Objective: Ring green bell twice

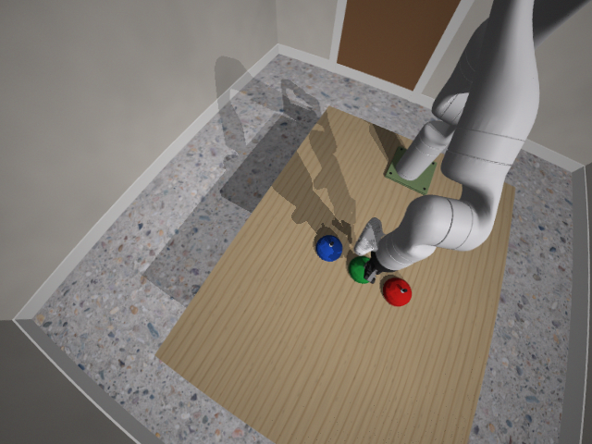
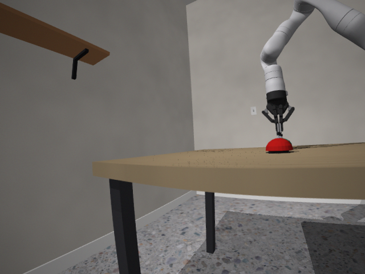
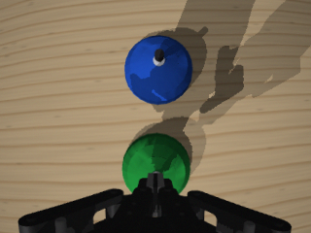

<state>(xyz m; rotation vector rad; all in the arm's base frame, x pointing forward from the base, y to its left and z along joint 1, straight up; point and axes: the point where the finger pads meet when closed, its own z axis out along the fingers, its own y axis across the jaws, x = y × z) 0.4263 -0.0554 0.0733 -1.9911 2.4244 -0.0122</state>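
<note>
Now: hand 4 cm above the green bell. Also, from my hand: red bell (12 cm to the left, 4 cm below, 2 cm ahead); then blue bell (12 cm to the right, 4 cm below, 2 cm behind).
</note>
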